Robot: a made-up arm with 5 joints.
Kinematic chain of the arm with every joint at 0, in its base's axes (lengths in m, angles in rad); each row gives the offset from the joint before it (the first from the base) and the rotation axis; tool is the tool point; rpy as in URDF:
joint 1: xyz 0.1 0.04 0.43 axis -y
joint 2: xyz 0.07 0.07 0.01 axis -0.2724 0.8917 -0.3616
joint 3: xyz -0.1 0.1 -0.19 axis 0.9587 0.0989 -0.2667
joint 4: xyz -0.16 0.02 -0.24 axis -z
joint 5: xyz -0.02 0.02 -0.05 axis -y
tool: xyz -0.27 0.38 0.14 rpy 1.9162 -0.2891 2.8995
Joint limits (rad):
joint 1: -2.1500..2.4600
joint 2: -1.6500..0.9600
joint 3: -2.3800..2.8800
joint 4: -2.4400..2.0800
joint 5: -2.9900..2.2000
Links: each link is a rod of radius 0.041 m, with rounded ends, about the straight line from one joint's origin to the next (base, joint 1, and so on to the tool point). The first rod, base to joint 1, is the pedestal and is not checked.
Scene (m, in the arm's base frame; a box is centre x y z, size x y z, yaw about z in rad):
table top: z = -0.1
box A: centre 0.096 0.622 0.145 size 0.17 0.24 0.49 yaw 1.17
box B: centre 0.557 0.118 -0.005 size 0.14 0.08 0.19 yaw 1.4
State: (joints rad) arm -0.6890 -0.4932 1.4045 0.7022 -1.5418
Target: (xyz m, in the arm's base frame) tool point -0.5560 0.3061 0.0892
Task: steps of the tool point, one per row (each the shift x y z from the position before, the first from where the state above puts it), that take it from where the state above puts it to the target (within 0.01 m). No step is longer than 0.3 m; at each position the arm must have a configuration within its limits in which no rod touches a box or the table.
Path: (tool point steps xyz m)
1: -0.0497 0.0042 -0.1880
2: -0.1497 -0.0485 -0.1339
3: -0.2075 -0.0770 -0.0256
4: -0.2060 -0.0710 0.1005
5: -0.1482 -0.0332 0.2044
6: -0.0504 0.0533 -0.0895
7: -0.0335 0.0923 -0.0820
8: -0.0088 0.1278 -0.0614

